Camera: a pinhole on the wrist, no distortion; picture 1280 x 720 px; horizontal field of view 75.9 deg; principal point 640.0 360.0 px. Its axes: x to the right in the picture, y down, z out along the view. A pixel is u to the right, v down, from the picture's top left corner.
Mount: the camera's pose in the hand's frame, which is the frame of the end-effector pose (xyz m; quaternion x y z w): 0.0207 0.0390 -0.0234 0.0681 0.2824 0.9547 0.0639
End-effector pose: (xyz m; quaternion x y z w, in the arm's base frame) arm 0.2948 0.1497 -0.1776 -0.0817 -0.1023 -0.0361 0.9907
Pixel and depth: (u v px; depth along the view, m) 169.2 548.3 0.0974
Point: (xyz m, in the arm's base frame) 0.3755 0.2178 -0.1062
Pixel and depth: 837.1 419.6 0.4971
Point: 0.2211 0.5091 0.1801
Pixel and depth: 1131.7 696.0 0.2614
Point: 0.1559 0.3123 0.0423
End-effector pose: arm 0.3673 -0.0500 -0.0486 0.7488 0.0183 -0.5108 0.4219
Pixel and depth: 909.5 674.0 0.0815
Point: 0.3497 -0.1327 -0.0234
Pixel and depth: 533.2 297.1 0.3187
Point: 0.3565 -0.3855 -0.0309
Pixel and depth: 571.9 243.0 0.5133
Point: 0.3391 -0.5809 0.0114
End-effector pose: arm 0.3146 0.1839 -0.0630 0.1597 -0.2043 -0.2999 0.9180
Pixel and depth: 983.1 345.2 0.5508
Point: 0.2017 0.4663 0.4519
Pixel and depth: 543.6 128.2 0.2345
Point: 0.4240 0.2691 0.1666
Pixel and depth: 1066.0 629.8 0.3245
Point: 0.1626 0.3056 0.2487
